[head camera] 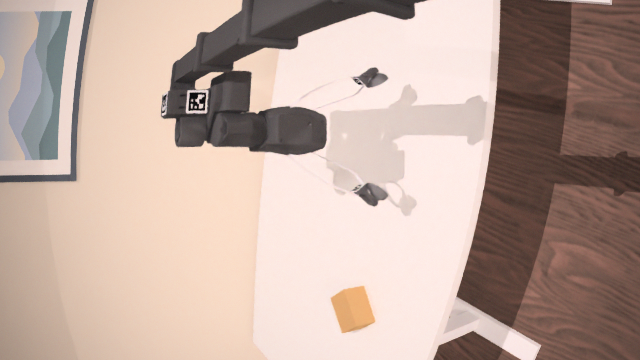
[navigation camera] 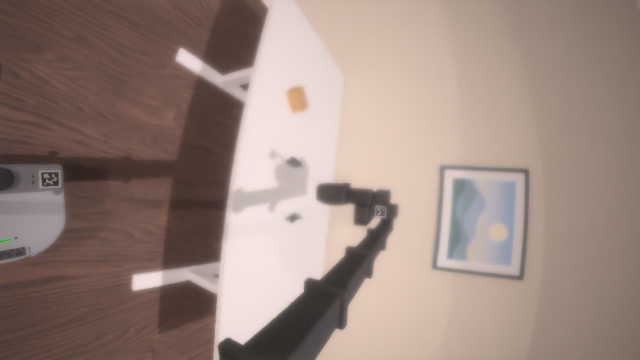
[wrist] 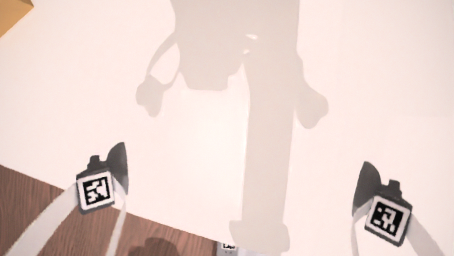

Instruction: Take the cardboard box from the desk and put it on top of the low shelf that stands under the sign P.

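Where they show: gripper, fingertip midpoint: (head camera: pixel 385 135) (navigation camera: pixel 286 189) (wrist: pixel 239 171); robot's base at its link origin: (wrist: pixel 229 247).
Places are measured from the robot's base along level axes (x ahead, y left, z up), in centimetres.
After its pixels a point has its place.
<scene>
The cardboard box (head camera: pixel 353 309) @(z 76.4, x 32.0, y -78.3 cm) (navigation camera: pixel 297 99) @(z 76.4, x 32.3, y -78.1 cm) (wrist: pixel 12 15) @(z 73.3, x 30.1, y -79.6 cm) is a small orange-tan block on the white desk (head camera: pixel 300 240) @(z 72.0, x 22.4, y -107.9 cm) (navigation camera: pixel 320 125) @(z 72.0, x 27.1, y -108.5 cm) (wrist: pixel 60 100) @(z 72.1, x 23.0, y -68.2 cm). In the head view it is near the bottom end of the desk; in the wrist view only a corner of it shows, at the top left. My gripper (head camera: pixel 372 136) @(z 82.2, x -2.2, y -63.8 cm) (navigation camera: pixel 293 190) @(z 82.2, x -2.2, y -63.8 cm) (wrist: pixel 239 171) @(z 82.2, x -2.2, y -63.8 cm) points down above the desk, fingers wide open and empty, well to one side of the box. The low shelf and the sign P do not show in these views.
The extended arm (head camera: pixel 280 25) @(z 116.0, x -8.5, y -33.4 cm) (navigation camera: pixel 315 310) @(z 115.7, x -8.3, y -19.7 cm) reaches over the desk. A wall with a framed picture (head camera: pixel 37 90) @(z 146.8, x -16.8, y -127.3 cm) (navigation camera: pixel 480 222) @(z 154.0, x -19.1, y -126.9 cm) stands behind the desk. White desk legs (head camera: pixel 510 340) (navigation camera: pixel 190 62) stick out over the wooden floor. The robot's base (navigation camera: pixel 35 215) @(z 16.0, x -12.1, y -8.4 cm) stands on the floor in front of the desk.
</scene>
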